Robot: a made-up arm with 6 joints. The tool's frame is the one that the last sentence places. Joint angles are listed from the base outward.
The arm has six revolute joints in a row. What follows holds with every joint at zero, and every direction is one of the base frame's. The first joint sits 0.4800 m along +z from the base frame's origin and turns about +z. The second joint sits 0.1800 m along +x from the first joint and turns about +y. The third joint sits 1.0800 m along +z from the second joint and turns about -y. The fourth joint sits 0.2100 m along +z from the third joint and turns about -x. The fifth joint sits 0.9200 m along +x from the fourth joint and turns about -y. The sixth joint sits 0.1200 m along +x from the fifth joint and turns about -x. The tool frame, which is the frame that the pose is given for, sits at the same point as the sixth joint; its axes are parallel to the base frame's.
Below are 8 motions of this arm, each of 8 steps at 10 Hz.
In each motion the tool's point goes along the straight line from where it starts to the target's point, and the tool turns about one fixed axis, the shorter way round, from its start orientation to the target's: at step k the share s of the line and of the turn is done. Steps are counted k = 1, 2, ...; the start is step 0. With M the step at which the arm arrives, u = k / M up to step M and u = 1 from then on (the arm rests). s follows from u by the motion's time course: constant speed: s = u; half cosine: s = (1 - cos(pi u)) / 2; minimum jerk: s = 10 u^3 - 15 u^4 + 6 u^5.
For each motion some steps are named. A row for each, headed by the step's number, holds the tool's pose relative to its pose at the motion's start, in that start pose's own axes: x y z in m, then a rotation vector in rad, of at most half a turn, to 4 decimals.
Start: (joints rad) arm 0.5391 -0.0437 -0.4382 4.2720 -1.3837 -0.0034
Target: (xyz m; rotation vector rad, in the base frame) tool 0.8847 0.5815 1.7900 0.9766 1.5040 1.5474
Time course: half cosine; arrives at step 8
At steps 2, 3, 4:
2: 0.0061 0.0446 -0.0277 -0.0680 0.0259 -0.0521
3: 0.0128 0.0941 -0.0584 -0.1434 0.0546 -0.1097
4: 0.0207 0.1524 -0.0946 -0.2323 0.0885 -0.1777

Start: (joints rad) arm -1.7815 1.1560 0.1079 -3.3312 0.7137 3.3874
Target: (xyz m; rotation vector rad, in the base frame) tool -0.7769 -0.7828 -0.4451 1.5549 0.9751 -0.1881
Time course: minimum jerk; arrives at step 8
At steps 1, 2, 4, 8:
1: 0.0099 -0.0098 -0.0130 -0.0067 0.0054 0.0097
2: 0.0639 -0.0634 -0.0841 -0.0434 0.0350 0.0625
4: 0.3084 -0.3064 -0.4063 -0.2094 0.1691 0.3020
8: 0.6168 -0.6128 -0.8126 -0.4188 0.3381 0.6040

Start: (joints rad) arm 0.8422 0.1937 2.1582 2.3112 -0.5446 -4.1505
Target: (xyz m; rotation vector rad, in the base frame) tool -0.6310 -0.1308 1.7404 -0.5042 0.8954 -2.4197
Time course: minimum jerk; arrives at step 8
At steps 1, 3, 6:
1: -0.0065 0.0094 -0.0067 0.0096 0.0133 0.0046
3: -0.1117 0.1616 -0.1144 0.1651 0.2279 0.0792
6: -0.3640 0.5263 -0.3725 0.5377 0.7422 0.2580

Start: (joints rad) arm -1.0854 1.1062 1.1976 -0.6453 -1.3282 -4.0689
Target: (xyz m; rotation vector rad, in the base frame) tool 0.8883 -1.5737 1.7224 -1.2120 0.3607 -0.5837
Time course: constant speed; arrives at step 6
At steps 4, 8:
4: -0.3416 -0.0790 0.2181 0.0739 0.1426 -0.6869
8: -0.5124 -0.1186 0.3271 0.1108 0.2138 -1.0303

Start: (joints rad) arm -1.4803 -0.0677 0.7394 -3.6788 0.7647 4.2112
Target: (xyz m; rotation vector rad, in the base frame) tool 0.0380 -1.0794 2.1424 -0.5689 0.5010 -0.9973
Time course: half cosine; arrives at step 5
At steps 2, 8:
2: 0.0989 0.0004 -0.1227 -0.0034 0.0585 0.0601
8: 0.2863 0.0012 -0.3551 -0.0100 0.1694 0.1739

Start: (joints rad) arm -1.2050 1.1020 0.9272 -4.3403 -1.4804 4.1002
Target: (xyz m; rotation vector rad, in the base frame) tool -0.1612 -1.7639 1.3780 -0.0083 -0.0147 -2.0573
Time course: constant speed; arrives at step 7
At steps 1, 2, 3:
1: 0.0933 -0.0756 0.0476 -0.0388 0.0615 0.0679
2: 0.1867 -0.1511 0.0952 -0.0776 0.1230 0.1358
3: 0.2800 -0.2267 0.1428 -0.1164 0.1845 0.2037

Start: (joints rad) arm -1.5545 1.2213 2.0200 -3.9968 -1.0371 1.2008
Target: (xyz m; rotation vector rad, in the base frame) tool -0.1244 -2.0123 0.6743 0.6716 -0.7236 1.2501
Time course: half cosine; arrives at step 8
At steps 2, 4, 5, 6, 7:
2: -0.1140 0.0646 0.0998 0.0949 0.1278 -0.0840
4: -0.3891 0.2207 0.3407 0.3239 0.4362 -0.2867
5: -0.5380 0.3051 0.4711 0.4479 0.6031 -0.3964
6: -0.6643 0.3767 0.5816 0.5530 0.7446 -0.4894
7: -0.7486 0.4245 0.6554 0.6232 0.8392 -0.5516

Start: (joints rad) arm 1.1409 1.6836 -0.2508 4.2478 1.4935 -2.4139
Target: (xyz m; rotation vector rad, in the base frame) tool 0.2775 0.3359 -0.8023 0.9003 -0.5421 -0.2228
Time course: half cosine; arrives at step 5
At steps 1, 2, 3, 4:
1: 0.0260 0.0056 0.0602 -0.0914 0.0428 0.0277
2: 0.0941 0.0204 0.2179 -0.3305 0.1548 0.1001
3: 0.1783 0.0387 0.4129 -0.6262 0.2933 0.1896
4: 0.2465 0.0534 0.5706 -0.8654 0.4053 0.2620

